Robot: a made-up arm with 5 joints.
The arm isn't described. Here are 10 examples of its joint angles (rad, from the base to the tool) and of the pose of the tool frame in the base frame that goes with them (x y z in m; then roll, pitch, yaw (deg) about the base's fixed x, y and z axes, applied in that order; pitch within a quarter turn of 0, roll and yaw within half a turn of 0).
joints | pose
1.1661 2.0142 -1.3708 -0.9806 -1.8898 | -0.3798 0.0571 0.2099 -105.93 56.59 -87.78
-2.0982 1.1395 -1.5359 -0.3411 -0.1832 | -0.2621 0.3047 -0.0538 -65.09 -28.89 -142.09
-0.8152 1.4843 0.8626 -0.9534 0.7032 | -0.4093 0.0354 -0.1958 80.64 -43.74 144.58
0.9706 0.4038 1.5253 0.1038 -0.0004 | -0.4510 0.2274 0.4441 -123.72 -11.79 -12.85
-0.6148 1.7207 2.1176 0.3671 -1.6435 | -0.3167 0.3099 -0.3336 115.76 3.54 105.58
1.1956 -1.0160 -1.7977 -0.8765 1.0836 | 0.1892 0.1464 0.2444 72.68 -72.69 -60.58
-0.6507 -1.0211 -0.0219 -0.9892 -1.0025 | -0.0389 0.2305 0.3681 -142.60 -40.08 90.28
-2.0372 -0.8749 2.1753 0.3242 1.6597 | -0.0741 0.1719 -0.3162 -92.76 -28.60 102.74
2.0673 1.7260 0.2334 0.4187 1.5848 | -0.2616 0.2598 0.2606 -136.52 34.68 -112.08
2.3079 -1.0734 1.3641 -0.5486 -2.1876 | -0.0910 -0.3246 -0.0112 54.63 -3.52 -112.86
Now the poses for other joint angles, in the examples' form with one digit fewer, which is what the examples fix.
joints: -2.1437 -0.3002 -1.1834 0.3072 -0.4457
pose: 0.028 0.287 0.018 -46.0 -1.9 176.1
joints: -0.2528 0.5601 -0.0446 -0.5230 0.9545
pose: -0.397 0.171 0.228 160.3 -34.9 55.2
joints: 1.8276 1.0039 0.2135 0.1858 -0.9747
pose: -0.439 0.189 0.116 94.9 -59.7 131.6
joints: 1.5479 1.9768 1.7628 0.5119 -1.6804
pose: -0.222 0.474 0.438 -3.1 -73.0 -160.5
